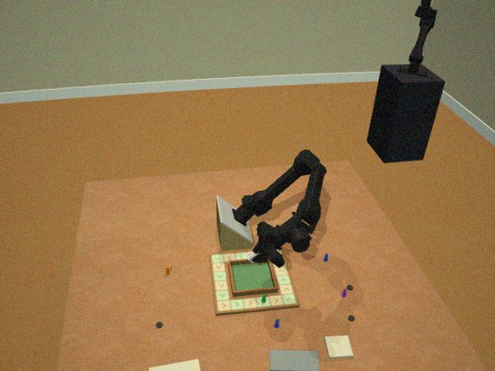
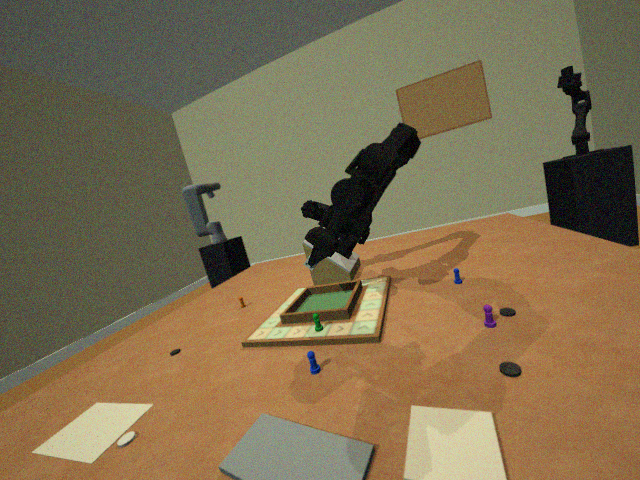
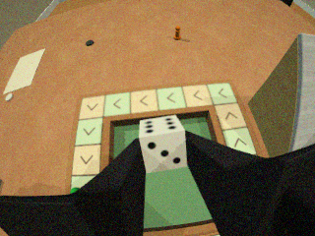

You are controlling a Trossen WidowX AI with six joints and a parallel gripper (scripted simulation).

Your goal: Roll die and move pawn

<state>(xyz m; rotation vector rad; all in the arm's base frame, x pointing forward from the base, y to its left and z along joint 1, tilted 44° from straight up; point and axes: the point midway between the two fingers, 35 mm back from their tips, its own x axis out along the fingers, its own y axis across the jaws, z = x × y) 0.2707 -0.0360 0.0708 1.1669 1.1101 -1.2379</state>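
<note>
My gripper tip is right at the white die. Round my gripper tip: orange pawn 29 cm to the right, 10 cm below, 8 cm behind; then green tray 11 cm below; then green pawn 11 cm ahead, 9 cm below, 2 cm to the left.
</note>
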